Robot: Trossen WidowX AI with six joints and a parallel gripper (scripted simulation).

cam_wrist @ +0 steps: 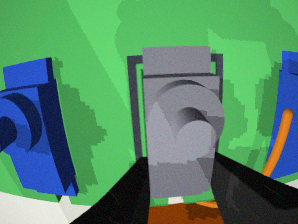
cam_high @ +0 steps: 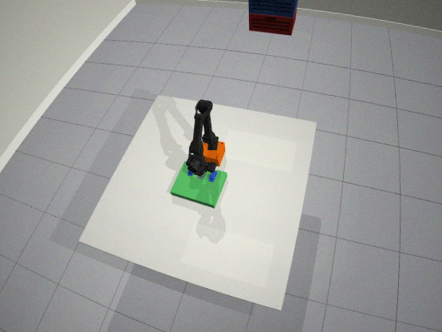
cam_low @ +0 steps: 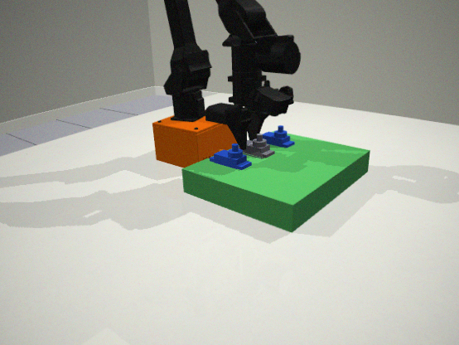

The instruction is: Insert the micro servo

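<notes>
My gripper tip is now 12 cm short of the green deck, 3 cm to the left of it and 3 cm above it.
</notes>
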